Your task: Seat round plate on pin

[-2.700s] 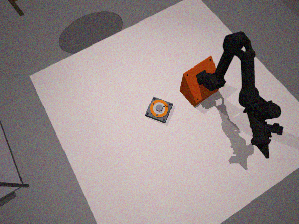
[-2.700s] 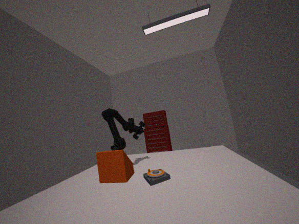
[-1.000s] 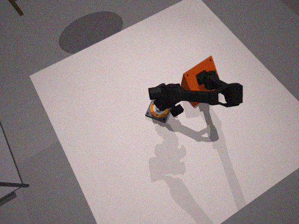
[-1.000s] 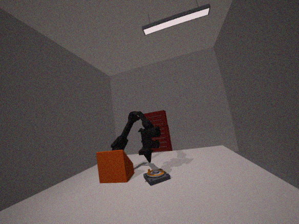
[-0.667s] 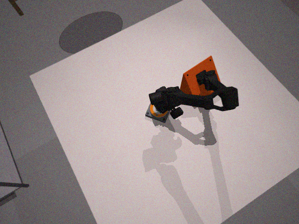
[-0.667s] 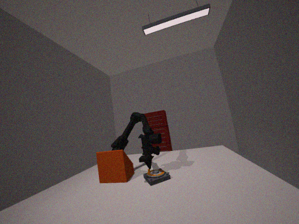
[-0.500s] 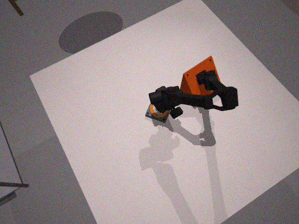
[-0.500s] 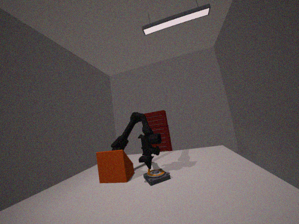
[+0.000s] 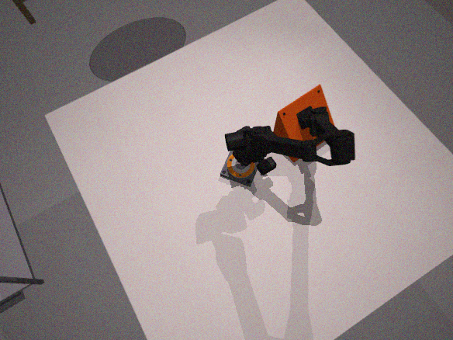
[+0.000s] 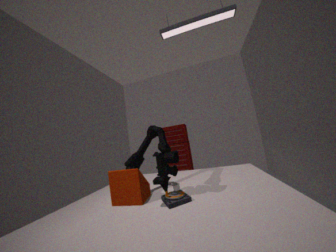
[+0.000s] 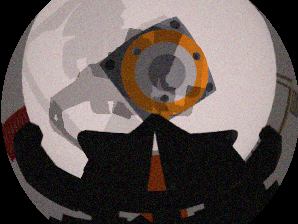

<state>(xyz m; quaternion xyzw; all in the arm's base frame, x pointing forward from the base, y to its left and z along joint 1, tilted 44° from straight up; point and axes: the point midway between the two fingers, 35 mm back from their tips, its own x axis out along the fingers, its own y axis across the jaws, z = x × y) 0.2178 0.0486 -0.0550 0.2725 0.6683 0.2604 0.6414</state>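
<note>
My gripper tip is now 5 cm short of the square base, 2 cm above it and 1 cm to the left of it.
</note>
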